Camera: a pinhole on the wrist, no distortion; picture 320 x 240 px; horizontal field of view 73.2 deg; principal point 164.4 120.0 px. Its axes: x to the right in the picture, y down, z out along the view. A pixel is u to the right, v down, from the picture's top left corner.
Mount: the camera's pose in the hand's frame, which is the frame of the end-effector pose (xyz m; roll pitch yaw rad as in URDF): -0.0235 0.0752 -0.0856 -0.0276 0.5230 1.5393
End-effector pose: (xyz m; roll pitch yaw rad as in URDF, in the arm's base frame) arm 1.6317 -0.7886 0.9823 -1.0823 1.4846 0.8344
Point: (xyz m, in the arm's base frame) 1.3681 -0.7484 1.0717
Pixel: 182 182
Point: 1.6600 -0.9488 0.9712
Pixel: behind the camera
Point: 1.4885 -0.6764 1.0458
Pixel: 58 155
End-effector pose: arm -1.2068 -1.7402 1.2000 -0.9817 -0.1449 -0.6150
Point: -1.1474 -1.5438 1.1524
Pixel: 109 161
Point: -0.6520 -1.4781 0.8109
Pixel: 309 15
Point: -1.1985 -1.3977 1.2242
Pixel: 69 222
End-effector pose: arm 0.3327 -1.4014 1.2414 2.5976 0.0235 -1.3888
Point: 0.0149 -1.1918 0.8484
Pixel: 13 219
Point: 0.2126 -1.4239 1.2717
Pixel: 128 78
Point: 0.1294 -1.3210 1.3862
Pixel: outside the picture
